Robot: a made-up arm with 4 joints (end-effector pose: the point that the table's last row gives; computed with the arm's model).
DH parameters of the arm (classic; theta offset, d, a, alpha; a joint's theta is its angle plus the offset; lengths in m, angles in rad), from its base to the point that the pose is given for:
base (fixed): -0.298 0 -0.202 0
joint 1: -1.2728 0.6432 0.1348 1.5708
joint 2: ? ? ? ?
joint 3: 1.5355 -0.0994 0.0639 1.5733
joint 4: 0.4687 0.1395 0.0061 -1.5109
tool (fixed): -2.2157 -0.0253 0 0
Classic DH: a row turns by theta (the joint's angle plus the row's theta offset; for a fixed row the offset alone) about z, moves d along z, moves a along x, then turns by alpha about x.
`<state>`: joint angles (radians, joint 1 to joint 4).
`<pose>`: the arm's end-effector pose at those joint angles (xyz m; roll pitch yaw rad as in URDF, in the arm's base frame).
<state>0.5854 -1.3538 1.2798 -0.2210</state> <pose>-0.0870 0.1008 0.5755 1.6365 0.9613 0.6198</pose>
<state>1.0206 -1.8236 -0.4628 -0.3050</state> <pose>-0.2519 0.0431 0.4547 -1.8144 0.3797 -2.3910</pose>
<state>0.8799 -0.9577 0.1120 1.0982</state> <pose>-0.0237 -0.0084 0.4250 -2.8769 1.4574 1.2282</pose>
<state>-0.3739 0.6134 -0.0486 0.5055</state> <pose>-0.2990 -0.3001 0.6779 1.0998 -0.0122 -2.3171</pose>
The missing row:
joint 2: 0 0.0437 0.0701 -1.5708
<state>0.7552 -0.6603 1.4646 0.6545</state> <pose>-0.0675 0.0798 0.5594 1.8505 0.7031 0.8707</pose>
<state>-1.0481 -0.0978 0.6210 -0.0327</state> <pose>-0.3716 -0.1581 0.5100 0.3239 0.4017 -2.6153</pose>
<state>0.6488 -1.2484 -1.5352 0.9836</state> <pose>-0.2812 -0.1252 0.4610 0.1281 0.1703 -3.1230</pose>
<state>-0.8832 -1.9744 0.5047 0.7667</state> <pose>-0.1156 -0.0048 0.5431 -2.2830 0.5083 0.4282</pose>
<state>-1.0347 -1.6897 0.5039 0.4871</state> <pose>-0.1504 -0.0283 0.5038 -2.4703 0.8976 0.3991</pose>
